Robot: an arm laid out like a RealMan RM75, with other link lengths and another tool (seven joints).
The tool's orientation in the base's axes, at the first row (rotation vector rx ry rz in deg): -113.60, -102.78, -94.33
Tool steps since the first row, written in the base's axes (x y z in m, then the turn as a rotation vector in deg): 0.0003, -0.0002, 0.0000, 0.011, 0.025, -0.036; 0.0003, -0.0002, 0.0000, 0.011, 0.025, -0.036; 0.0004, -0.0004, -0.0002, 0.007, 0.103, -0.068; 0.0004, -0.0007, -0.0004, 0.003, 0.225, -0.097; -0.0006, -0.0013, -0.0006, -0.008, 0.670, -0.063; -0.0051, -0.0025, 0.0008, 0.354, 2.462, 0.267; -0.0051, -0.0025, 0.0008, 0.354, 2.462, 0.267; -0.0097, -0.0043, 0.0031, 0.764, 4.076, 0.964; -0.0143, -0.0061, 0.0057, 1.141, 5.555, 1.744; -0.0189, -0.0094, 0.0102, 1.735, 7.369, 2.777; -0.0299, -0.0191, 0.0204, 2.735, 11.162, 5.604
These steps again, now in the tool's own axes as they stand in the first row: -0.0002, 0.0003, 0.0001, -0.008, -0.022, 0.038; -0.0002, 0.0003, 0.0001, -0.008, -0.022, 0.038; -0.0005, 0.0003, 0.0001, 0.028, -0.071, 0.097; -0.0009, 0.0003, 0.0000, 0.097, -0.134, 0.181; -0.0012, -0.0003, -0.0009, 0.443, -0.276, 0.425; -0.0002, -0.0023, -0.0052, 1.880, -0.440, 1.591; -0.0002, -0.0023, -0.0052, 1.880, -0.440, 1.591; 0.0009, -0.0037, -0.0104, 3.422, -0.287, 2.517; 0.0023, -0.0048, -0.0157, 4.928, -0.062, 3.303; 0.0038, -0.0043, -0.0227, 6.800, 0.355, 4.319; 0.0058, -0.0028, -0.0404, 11.205, 1.451, 5.984
